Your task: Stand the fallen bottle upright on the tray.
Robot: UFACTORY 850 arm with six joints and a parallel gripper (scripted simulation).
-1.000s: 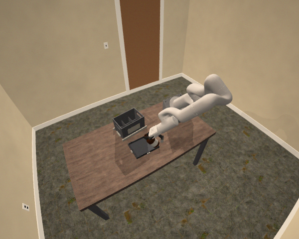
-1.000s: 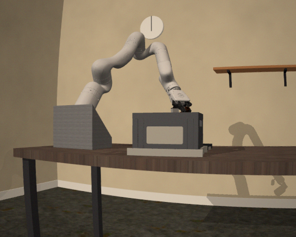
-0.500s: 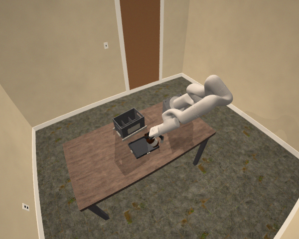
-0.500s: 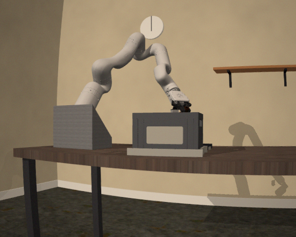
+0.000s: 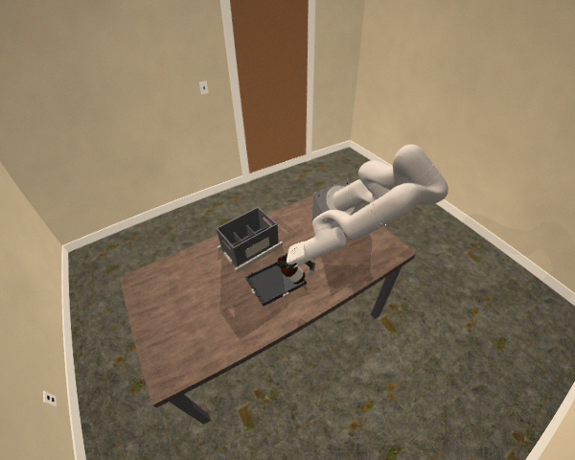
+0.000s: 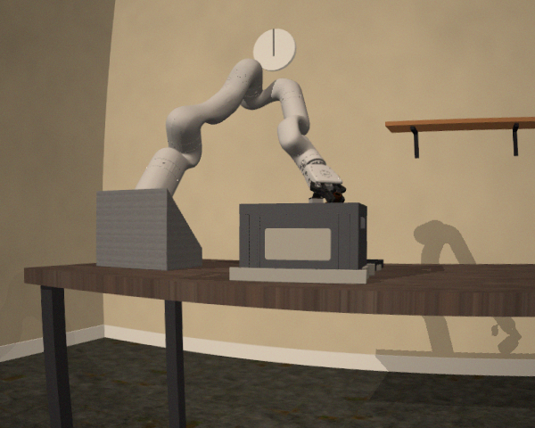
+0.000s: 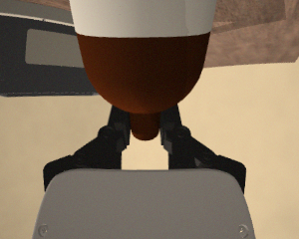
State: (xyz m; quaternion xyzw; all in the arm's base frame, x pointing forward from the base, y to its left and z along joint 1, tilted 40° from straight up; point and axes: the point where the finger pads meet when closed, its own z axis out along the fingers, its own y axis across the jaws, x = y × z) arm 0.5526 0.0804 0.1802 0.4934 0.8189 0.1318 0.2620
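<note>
Now: hand 20 mm past the brown bottle, 20 mm to the right of it and 50 mm above it. The rest, counted from my hand: grey crate 10 mm behind, 340 mm to the right, 120 mm below; dark tray 10 mm ahead, 60 mm to the right, 200 mm below.
</note>
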